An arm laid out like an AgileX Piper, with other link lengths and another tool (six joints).
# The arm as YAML. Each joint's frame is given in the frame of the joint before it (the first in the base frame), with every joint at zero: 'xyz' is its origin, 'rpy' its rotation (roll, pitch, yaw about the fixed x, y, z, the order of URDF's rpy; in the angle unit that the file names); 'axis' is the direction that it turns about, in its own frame. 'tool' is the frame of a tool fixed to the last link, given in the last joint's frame.
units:
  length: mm
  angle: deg
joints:
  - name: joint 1
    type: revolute
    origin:
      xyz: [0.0, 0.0, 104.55]
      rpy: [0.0, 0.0, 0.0]
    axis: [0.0, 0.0, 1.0]
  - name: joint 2
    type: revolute
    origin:
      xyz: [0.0, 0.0, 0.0]
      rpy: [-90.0, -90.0, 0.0]
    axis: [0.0, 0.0, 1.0]
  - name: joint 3
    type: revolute
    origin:
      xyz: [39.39, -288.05, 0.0]
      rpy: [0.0, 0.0, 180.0]
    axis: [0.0, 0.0, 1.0]
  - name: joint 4
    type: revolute
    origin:
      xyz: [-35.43, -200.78, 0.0]
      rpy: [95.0, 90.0, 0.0]
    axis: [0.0, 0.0, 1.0]
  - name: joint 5
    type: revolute
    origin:
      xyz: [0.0, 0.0, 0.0]
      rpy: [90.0, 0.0, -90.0]
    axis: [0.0, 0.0, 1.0]
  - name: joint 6
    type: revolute
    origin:
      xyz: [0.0, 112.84, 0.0]
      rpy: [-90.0, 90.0, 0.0]
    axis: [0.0, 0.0, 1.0]
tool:
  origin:
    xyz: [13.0, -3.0, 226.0]
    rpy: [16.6, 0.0, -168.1]
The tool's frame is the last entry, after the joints.
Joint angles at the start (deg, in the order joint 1, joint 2, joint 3, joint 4, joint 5, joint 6): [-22.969 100.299 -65.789 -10.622 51.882 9.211]
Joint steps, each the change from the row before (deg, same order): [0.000 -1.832 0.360 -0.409 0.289 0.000]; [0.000 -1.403 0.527 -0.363 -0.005 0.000]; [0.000 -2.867 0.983 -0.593 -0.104 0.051]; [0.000 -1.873 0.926 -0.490 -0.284 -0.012]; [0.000 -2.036 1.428 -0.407 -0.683 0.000]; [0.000 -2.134 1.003 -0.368 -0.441 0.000]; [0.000 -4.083 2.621 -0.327 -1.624 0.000]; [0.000 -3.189 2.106 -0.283 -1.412 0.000]
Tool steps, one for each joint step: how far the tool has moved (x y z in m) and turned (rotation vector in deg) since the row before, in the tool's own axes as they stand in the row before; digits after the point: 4 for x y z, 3 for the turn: [-0.0028 -0.0001 -0.0090 -1.257 -0.051 -0.020]; [-0.0023 -0.0004 -0.0059 -0.947 -0.077 -0.069]; [-0.0038 -0.0002 -0.0125 -2.071 0.042 -0.025]; [-0.0029 -0.0006 -0.0070 -1.312 -0.082 -0.139]; [-0.0024 -0.0016 -0.0058 -1.335 0.040 -0.168]; [-0.0022 -0.0001 -0.0080 -1.600 0.124 -0.072]; [-0.0017 -0.0013 -0.0125 -3.010 0.648 -0.143]; [-0.0011 -0.0005 -0.0094 -2.436 0.511 -0.149]
